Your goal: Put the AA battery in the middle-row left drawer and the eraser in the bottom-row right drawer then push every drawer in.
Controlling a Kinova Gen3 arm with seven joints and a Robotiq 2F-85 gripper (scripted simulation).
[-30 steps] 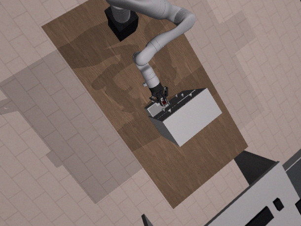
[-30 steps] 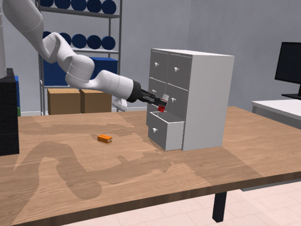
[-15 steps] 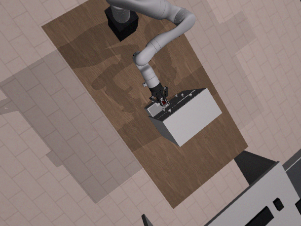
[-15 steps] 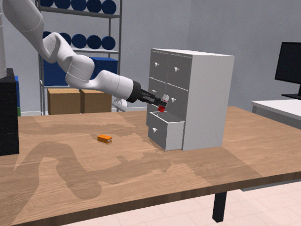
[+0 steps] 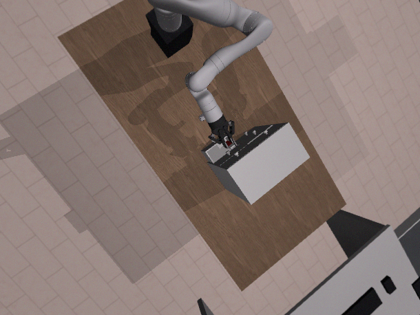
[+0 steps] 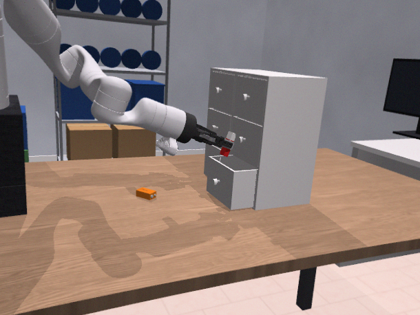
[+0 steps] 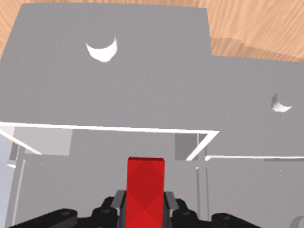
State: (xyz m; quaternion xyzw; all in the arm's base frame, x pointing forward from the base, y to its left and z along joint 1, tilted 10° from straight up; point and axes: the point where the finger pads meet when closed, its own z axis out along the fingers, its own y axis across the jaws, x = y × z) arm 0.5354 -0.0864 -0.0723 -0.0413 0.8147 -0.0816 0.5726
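Now: the eraser 1 cm ahead of my hand. From my hand the other things lie so: AA battery 11 cm ahead, 9 cm to the left, 3 cm below; orange battery 18 cm behind, 5 cm to the left, 14 cm below.
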